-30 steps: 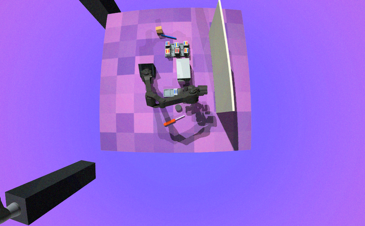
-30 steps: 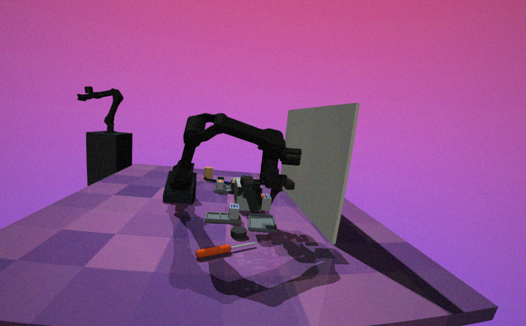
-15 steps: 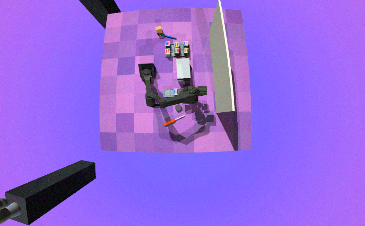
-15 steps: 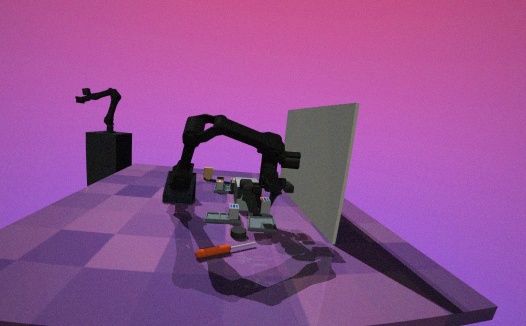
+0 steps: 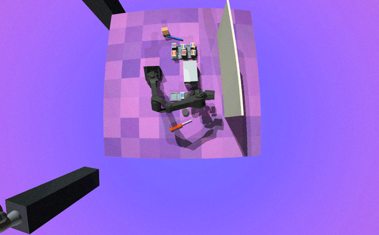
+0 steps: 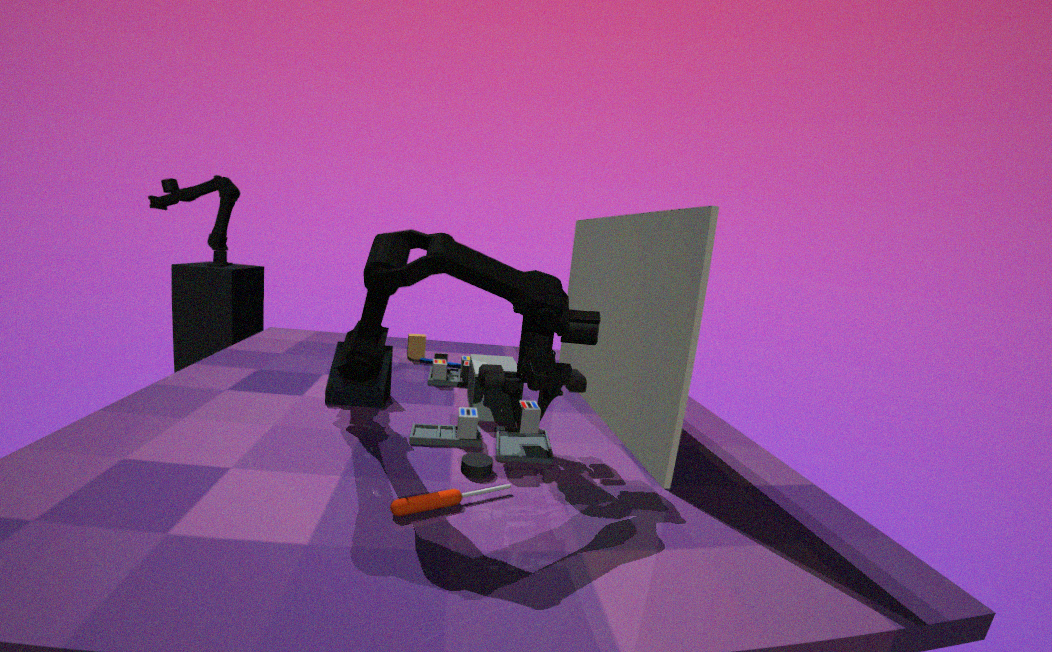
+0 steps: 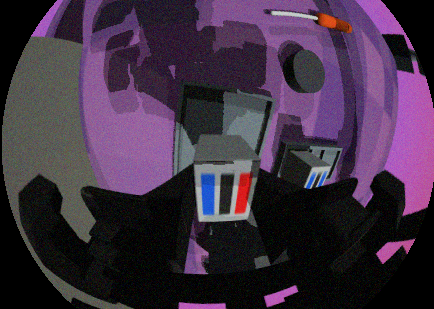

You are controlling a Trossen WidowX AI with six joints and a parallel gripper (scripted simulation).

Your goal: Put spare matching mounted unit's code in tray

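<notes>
The grey tray lies 4 cm below my gripper tip. From my gripper tip the other things lie so: dark puck 11 cm to the right, 8 cm behind, 4 cm below; then tall grey panel 22 cm to the left, 18 cm ahead, 18 cm above; then low grey rack 14 cm behind, 4 cm below, 1 cm to the left.
</notes>
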